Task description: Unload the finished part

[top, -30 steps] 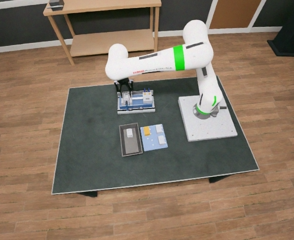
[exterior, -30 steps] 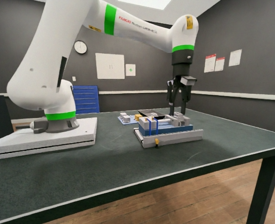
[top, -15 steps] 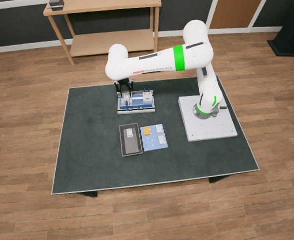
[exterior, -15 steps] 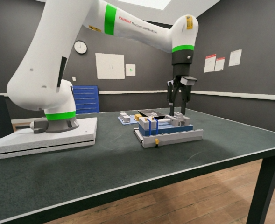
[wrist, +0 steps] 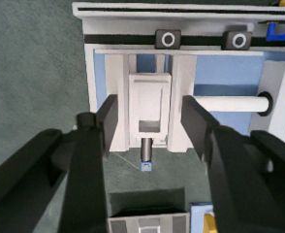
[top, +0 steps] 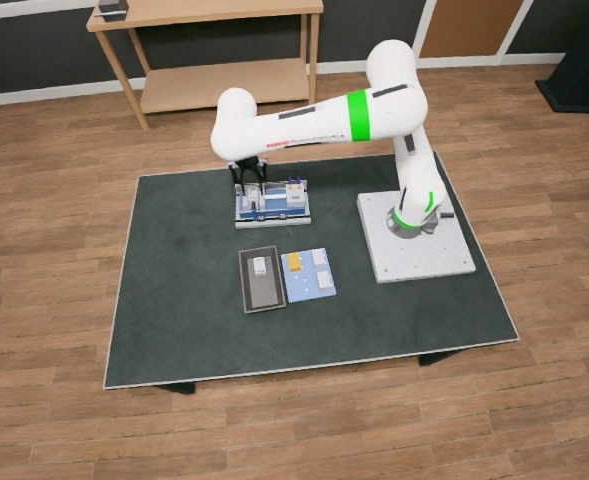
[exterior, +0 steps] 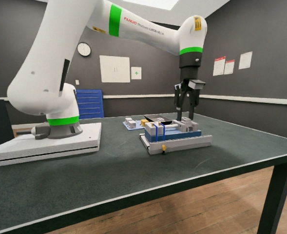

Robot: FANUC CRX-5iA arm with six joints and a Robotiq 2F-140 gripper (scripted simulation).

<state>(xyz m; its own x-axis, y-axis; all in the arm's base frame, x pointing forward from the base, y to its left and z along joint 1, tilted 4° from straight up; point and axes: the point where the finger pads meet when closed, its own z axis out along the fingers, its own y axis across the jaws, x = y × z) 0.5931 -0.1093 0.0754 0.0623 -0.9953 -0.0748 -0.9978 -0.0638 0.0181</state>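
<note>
The pocketed part is 40 mm below my hand. The rest, counted from my hand: light blue plate (200 mm behind, 300 mm to the left, 130 mm below); then yellow block (150 mm behind, 260 mm to the left, 110 mm below).
</note>
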